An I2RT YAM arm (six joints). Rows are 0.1 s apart.
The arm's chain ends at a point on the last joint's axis. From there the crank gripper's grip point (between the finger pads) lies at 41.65 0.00 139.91 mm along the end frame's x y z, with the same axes.
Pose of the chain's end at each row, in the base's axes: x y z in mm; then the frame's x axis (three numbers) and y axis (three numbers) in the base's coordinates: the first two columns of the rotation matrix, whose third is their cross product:
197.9 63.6 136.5 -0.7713 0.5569 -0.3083 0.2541 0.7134 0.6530
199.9 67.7 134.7 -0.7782 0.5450 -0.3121 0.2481 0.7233 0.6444
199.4 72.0 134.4 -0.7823 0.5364 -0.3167 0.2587 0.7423 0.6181
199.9 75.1 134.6 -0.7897 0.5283 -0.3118 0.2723 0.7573 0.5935
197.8 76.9 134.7 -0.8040 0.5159 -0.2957 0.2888 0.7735 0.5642
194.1 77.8 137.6 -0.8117 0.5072 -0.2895 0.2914 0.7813 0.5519
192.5 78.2 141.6 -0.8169 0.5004 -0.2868 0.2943 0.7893 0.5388
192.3 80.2 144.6 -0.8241 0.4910 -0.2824 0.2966 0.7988 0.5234
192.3 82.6 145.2 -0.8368 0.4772 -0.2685 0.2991 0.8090 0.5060
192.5 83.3 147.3 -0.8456 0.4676 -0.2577 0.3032 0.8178 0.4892
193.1 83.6 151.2 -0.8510 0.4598 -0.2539 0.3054 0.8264 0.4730
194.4 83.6 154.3 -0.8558 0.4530 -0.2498 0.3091 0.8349 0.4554
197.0 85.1 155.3 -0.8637 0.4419 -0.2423 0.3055 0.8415 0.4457
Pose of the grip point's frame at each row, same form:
247.4 146.3 26.9 -0.7713 0.5569 -0.3083 0.2541 0.7134 0.6530
248.2 149.7 24.0 -0.7782 0.5450 -0.3121 0.2481 0.7233 0.6444
246.1 150.5 20.5 -0.7823 0.5364 -0.3167 0.2587 0.7423 0.6181
243.9 150.8 17.8 -0.7897 0.5283 -0.3118 0.2723 0.7573 0.5935
237.0 149.9 14.5 -0.8040 0.5159 -0.2957 0.2888 0.7735 0.5642
231.1 149.8 16.1 -0.8117 0.5072 -0.2895 0.2914 0.7813 0.5519
227.9 148.8 18.8 -0.8169 0.5004 -0.2868 0.2943 0.7893 0.5388
225.5 149.3 20.4 -0.8241 0.4910 -0.2824 0.2966 0.7988 0.5234
221.6 150.5 19.3 -0.8368 0.4772 -0.2685 0.2991 0.8090 0.5060
218.8 149.7 20.0 -0.8456 0.4676 -0.2577 0.3032 0.8178 0.4892
217.4 148.2 22.6 -0.8510 0.4598 -0.2539 0.3054 0.8264 0.4730
216.8 146.2 24.3 -0.8558 0.4530 -0.2498 0.3091 0.8349 0.4554
217.1 147.0 24.6 -0.8637 0.4419 -0.2423 0.3055 0.8415 0.4457

